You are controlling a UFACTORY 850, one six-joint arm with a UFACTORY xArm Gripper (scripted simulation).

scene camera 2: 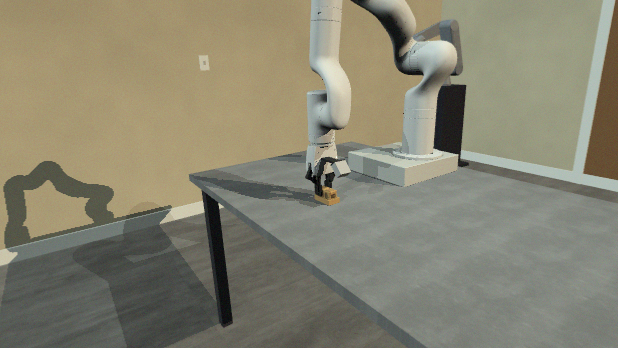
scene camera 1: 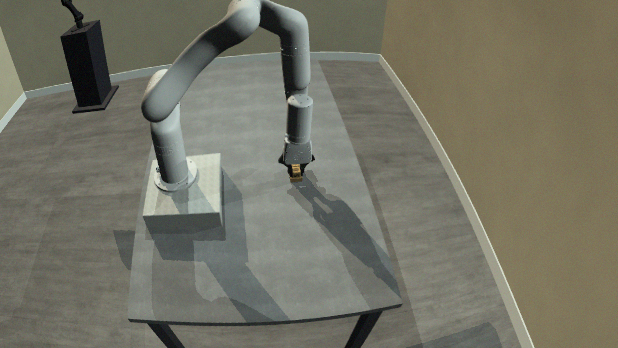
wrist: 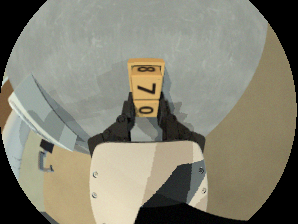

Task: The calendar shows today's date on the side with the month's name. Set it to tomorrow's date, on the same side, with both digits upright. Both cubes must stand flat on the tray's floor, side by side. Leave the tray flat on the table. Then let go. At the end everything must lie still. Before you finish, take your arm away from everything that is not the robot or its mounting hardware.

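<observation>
Visible: my gripper (scene camera 2: 323, 193), (scene camera 1: 295, 174), (wrist: 145, 99). Also visible: a wooden digit cube (wrist: 146, 80).
</observation>
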